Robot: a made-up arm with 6 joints.
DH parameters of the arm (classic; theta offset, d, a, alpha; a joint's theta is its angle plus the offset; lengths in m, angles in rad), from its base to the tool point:
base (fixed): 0.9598 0 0.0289 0
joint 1: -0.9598 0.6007 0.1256 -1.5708
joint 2: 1.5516 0 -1.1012 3.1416
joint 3: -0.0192 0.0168 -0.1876 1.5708
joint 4: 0 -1.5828 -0.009 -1.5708
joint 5: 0 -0.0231 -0.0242 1.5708
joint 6: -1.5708 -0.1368 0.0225 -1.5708
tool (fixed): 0 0.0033 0 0
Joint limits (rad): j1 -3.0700..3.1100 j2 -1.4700..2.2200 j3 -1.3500..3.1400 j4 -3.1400..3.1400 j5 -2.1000..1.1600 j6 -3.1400..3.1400
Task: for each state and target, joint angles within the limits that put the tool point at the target. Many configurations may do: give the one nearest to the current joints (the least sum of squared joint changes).
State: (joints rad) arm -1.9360 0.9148 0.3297 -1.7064 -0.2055 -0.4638
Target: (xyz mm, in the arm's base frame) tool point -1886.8 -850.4 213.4
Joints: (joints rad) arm -2.6899 0.7392 -0.1669 -1.7305 -0.1431 -0.4728
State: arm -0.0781 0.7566 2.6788 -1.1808 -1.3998 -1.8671
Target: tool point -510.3 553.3 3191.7
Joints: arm -0.6886 -0.0343 1.9319 -1.1939 -1.0817 -1.8493
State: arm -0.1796 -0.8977 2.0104 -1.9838 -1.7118 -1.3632
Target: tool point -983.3 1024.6 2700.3
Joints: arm -0.7165 -0.2675 2.0034 -1.9386 -1.8589 -1.3620
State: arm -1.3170 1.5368 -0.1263 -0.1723 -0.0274 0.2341
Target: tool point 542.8 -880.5 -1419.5
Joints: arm -1.0656 1.8588 0.0805 -0.1723 -0.0152 0.2288
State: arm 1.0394 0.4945 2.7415 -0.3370 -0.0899 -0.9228
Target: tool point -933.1 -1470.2 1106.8
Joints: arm 1.0083 -0.2117 3.1237 -0.3422 -0.0654 -0.9253
